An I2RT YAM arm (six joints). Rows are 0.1 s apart.
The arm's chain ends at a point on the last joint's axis. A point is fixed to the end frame.
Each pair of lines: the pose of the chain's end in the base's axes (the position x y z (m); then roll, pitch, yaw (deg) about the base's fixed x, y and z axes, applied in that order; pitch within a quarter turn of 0, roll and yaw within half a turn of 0), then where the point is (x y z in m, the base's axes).
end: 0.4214, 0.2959, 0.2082, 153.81, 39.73, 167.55
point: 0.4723 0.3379 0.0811
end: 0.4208, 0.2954, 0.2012, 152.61, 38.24, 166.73
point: 0.4690 0.3401 0.0739
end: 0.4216, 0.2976, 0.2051, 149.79, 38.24, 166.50
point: 0.4697 0.3483 0.0800
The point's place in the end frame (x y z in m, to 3 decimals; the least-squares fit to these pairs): 0.050 -0.008 0.134
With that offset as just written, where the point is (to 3 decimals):
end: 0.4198, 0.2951, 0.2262, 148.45, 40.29, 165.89
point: 0.472 0.347 0.104
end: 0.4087, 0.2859, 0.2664, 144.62, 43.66, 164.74
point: 0.468 0.343 0.149
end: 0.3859, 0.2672, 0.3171, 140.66, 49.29, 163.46
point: 0.456 0.329 0.208
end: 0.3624, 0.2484, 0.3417, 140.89, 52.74, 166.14
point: 0.436 0.311 0.236
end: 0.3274, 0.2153, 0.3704, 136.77, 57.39, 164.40
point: 0.408 0.282 0.273
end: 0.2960, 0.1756, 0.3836, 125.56, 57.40, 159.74
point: 0.374 0.258 0.296
